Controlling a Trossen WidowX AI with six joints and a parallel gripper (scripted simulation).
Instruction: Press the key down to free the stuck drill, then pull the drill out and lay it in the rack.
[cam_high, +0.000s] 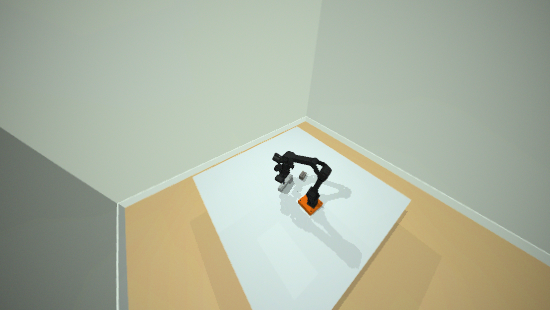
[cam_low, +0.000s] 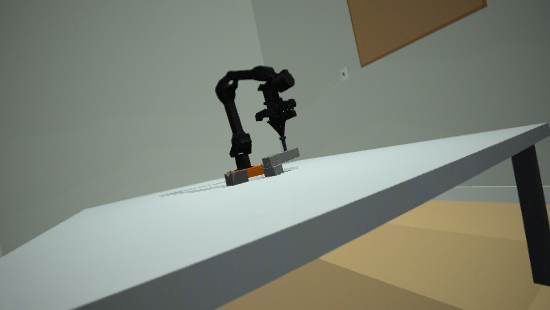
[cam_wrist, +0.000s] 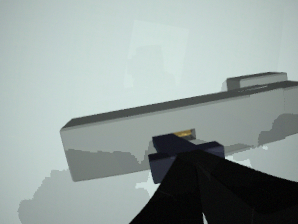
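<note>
Now: gripper tip 8 cm above the drill and 5 cm to the left of it. Round my gripper tip: rack: 20 cm to the right, 11 cm below, 6 cm behind.
</note>
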